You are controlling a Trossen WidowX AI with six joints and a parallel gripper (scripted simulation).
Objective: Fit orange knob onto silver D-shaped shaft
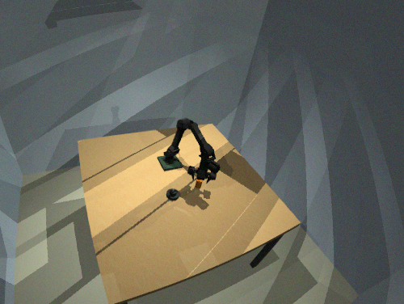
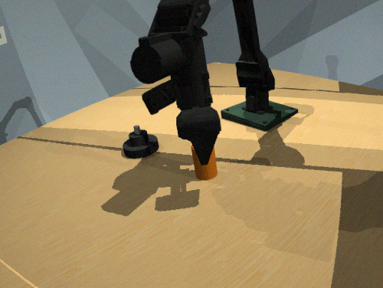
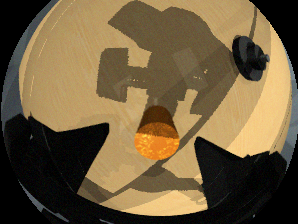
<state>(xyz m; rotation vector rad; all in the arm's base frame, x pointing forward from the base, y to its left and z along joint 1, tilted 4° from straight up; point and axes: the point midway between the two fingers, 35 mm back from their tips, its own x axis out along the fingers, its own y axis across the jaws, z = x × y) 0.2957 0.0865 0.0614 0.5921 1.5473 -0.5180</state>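
The orange knob lies 10 mm below my gripper tip. From my gripper tip the other things lie so: round pedestal (210 mm to the right, 20 mm below).
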